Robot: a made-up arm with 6 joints.
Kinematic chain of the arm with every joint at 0, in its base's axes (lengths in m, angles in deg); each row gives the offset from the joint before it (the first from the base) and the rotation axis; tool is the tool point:
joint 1: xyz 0 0 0.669 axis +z
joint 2: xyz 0.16 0 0 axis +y
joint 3: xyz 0 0 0.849 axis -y
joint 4: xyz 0 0 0.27 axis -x
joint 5: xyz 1.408 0 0 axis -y
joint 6: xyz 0.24 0 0 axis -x
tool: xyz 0 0 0
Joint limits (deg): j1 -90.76..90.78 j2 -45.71..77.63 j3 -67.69..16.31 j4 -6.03..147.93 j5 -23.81..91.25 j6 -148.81..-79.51
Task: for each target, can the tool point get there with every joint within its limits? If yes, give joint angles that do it. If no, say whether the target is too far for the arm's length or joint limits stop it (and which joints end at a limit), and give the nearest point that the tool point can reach.
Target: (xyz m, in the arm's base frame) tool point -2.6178 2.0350 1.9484
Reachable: no: too far | nearest point -0.2629 1.8199 1.7829 | short by 2.370 m
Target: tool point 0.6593 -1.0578 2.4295
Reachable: yes | joints -64.75 -11.21 8.87 39.74 71.05 -132.18
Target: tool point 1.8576 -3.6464 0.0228
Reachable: no: too far | nearest point 1.0633 -2.0872 0.3104 | short by 1.773 m
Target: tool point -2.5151 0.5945 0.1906
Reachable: no: joint limits stop it (at a limit: joint 1, joint 3, joint 5) | nearest point -0.2498 0.7492 0.0642 | short by 2.274 m
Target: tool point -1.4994 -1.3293 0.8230
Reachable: no: joint limits stop it (at a limit: joint 1, joint 5) | nearest point -0.1148 -1.3477 0.8230 | short by 1.385 m
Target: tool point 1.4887 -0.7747 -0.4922
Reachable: yes | joints -30.23 67.78 -4.70 103.85 20.13 -100.68
